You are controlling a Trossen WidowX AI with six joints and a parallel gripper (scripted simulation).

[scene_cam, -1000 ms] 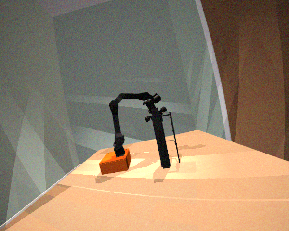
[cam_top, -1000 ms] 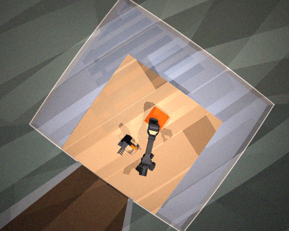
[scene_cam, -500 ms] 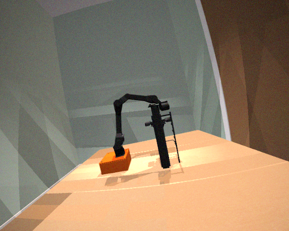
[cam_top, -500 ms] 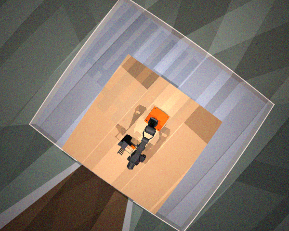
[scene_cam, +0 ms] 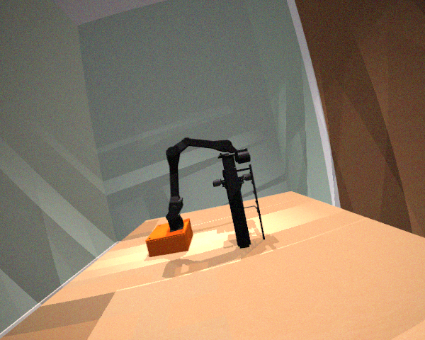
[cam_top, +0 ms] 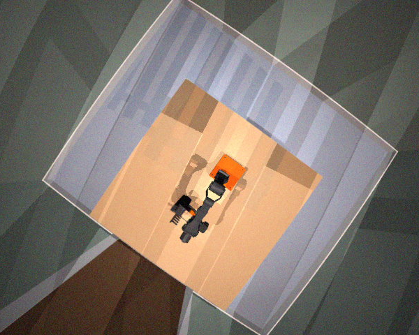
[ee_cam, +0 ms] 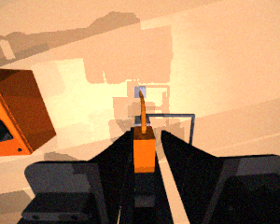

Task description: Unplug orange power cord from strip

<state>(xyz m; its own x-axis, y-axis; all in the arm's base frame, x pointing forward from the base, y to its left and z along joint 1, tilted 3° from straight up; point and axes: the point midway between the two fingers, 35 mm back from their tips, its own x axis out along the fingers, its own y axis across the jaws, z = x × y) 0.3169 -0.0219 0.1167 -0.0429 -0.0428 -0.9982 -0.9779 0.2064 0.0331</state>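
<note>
Now: the orange plug 50 mm to the right of my gripper tip, 10 mm below it and 10 mm behind it. The rest, counted from my gripper tip: black post (140 mm to the right, 30 mm behind).
</note>
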